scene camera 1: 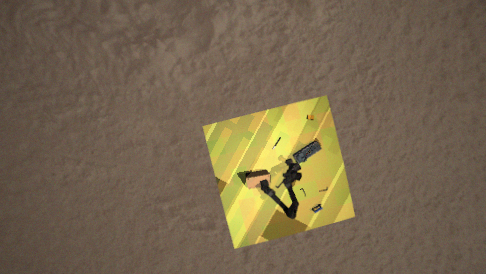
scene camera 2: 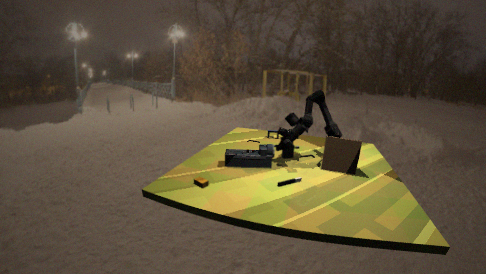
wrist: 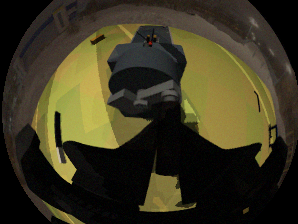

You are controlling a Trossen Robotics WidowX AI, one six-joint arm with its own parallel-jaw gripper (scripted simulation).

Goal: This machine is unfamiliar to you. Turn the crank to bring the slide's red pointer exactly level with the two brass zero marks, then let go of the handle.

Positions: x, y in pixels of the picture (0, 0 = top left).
Labels:
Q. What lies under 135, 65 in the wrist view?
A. A slide machine.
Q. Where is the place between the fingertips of my gripper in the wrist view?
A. At 165, 123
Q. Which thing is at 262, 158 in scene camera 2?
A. A slide machine.

